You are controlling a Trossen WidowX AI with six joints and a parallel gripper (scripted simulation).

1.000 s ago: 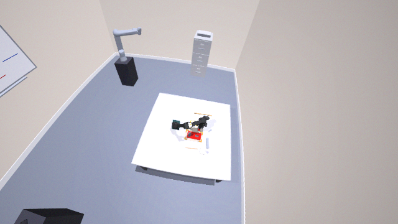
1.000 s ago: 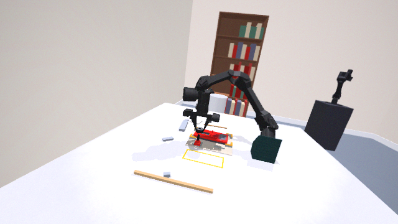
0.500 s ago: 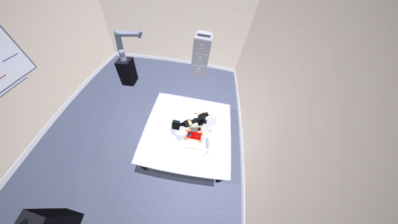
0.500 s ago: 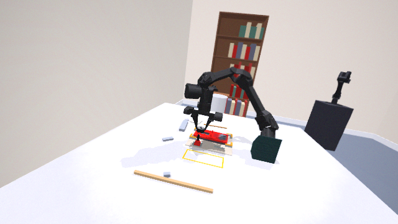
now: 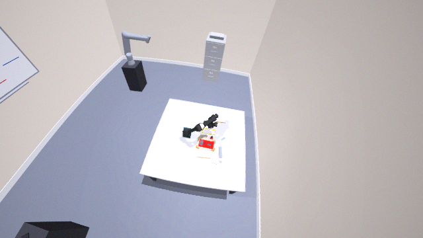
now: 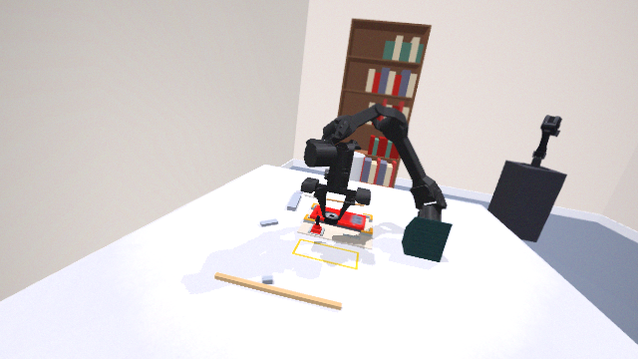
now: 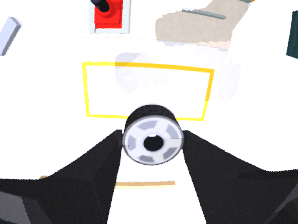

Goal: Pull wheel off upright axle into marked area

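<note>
The black axle is 5 cm ahead of my gripper tip, 10 cm to the right of it and 8 cm below it. Round my gripper tip: wooden strip 9 cm ahead, 19 cm to the left, 11 cm below; then wheel right at my gripper tip.
</note>
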